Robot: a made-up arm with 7 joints. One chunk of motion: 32 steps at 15 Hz.
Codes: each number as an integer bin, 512 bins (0 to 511) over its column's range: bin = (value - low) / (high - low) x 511, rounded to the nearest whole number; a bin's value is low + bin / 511 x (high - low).
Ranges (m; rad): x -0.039..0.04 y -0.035..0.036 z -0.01..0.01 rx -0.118..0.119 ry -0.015..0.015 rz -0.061..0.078
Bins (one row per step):
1: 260 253 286 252 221 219
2: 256 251 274 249 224 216
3: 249 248 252 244 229 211
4: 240 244 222 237 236 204
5: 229 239 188 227 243 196
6: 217 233 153 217 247 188
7: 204 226 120 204 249 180
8: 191 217 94 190 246 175
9: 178 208 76 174 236 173
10: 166 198 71 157 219 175
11: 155 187 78 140 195 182
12: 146 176 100 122 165 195
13: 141 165 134 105 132 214
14: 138 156 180 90 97 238
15: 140 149 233 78 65 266
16: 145 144 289 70 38 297
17: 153 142 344 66 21 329
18: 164 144 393 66 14 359
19: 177 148 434 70 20 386
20: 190 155 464 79 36 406
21: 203 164 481 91 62 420
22: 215 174 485 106 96 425
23: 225 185 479 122 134 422
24: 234 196 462 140 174 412
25: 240 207 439 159 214 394
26: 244 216 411 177 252 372
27: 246 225 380 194 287 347
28: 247 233 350 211 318 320
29: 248 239 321 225 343 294
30: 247 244 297 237 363 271
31: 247 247 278 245 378 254
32: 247 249 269 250 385 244
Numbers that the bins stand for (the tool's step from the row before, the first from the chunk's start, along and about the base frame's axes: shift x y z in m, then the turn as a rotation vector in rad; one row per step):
1: 0.00120 0.00015 0.00119 -0.00112 -0.00203 -0.00143
2: 0.00058 -0.00013 0.00072 -0.00251 -0.00185 -0.00224
3: -0.00050 -0.00054 -0.00014 -0.00483 -0.00156 -0.00360
4: -0.00190 -0.00110 -0.00131 -0.00808 -0.00114 -0.00551
5: -0.00360 -0.00179 -0.00264 -0.01272 -0.00073 -0.00768
6: -0.00545 -0.00263 -0.00401 -0.01736 -0.00050 -0.00986
7: -0.00746 -0.00360 -0.00530 -0.02339 -0.00038 -0.01204
8: -0.00947 -0.00485 -0.00632 -0.02988 -0.00056 -0.01340
9: -0.01148 -0.00610 -0.00703 -0.03730 -0.00114 -0.01394
10: -0.01334 -0.00749 -0.00722 -0.04518 -0.00214 -0.01340
11: -0.01504 -0.00902 -0.00695 -0.05307 -0.00355 -0.01149
12: -0.01643 -0.01055 -0.00609 -0.06142 -0.00531 -0.00796
13: -0.01720 -0.01207 -0.00476 -0.06930 -0.00725 -0.00279
14: -0.01767 -0.01332 -0.00295 -0.07626 -0.00931 0.00374
15: -0.01736 -0.01430 -0.00088 -0.08182 -0.01118 0.01136
16: -0.01658 -0.01499 0.00131 -0.08553 -0.01277 0.01979
17: -0.01535 -0.01527 0.00346 -0.08739 -0.01377 0.02849
18: -0.01365 -0.01499 0.00538 -0.08739 -0.01418 0.03665
19: -0.01164 -0.01444 0.00699 -0.08553 -0.01383 0.04400
20: -0.00963 -0.01346 0.00816 -0.08136 -0.01289 0.04944
21: -0.00762 -0.01221 0.00883 -0.07579 -0.01136 0.05325
22: -0.00576 -0.01082 0.00898 -0.06884 -0.00936 0.05461
23: -0.00422 -0.00930 0.00875 -0.06142 -0.00713 0.05379
24: -0.00282 -0.00777 0.00808 -0.05307 -0.00478 0.05107
25: -0.00190 -0.00624 0.00718 -0.04426 -0.00244 0.04617
26: -0.00128 -0.00499 0.00609 -0.03591 -0.00021 0.04019
27: -0.00097 -0.00374 0.00487 -0.02802 0.00185 0.03339
28: -0.00081 -0.00263 0.00370 -0.02014 0.00367 0.02605
29: -0.00066 -0.00179 0.00256 -0.01365 0.00514 0.01897
30: -0.00081 -0.00110 0.00162 -0.00808 0.00631 0.01272
31: -0.00081 -0.00068 0.00088 -0.00437 0.00719 0.00809
32: -0.00081 -0.00040 0.00053 -0.00205 0.00760 0.00537

